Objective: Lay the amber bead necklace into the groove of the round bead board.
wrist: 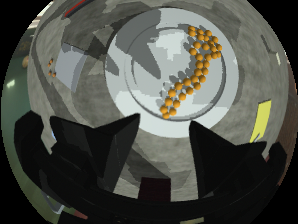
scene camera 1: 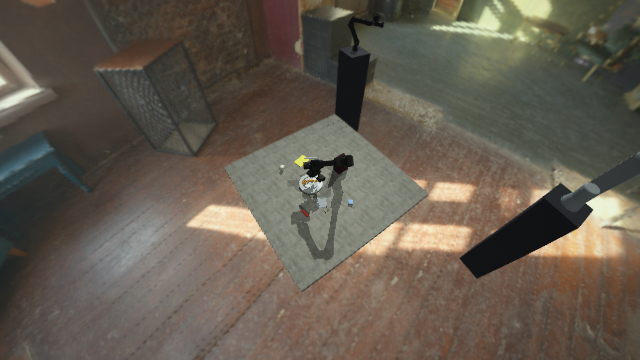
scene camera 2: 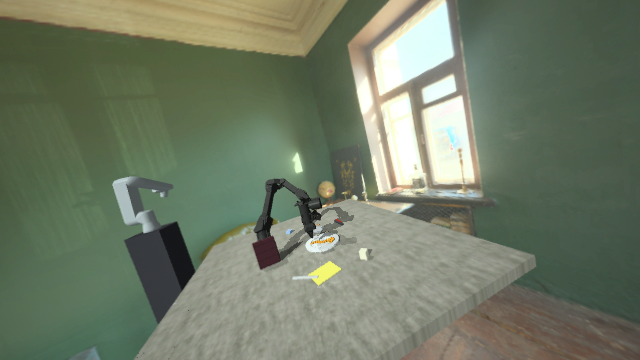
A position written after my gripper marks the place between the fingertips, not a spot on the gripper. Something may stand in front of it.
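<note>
My gripper (wrist: pixel 165 121) is there in my sight. I can also see a grey square (wrist: pixel 70 61).
</note>
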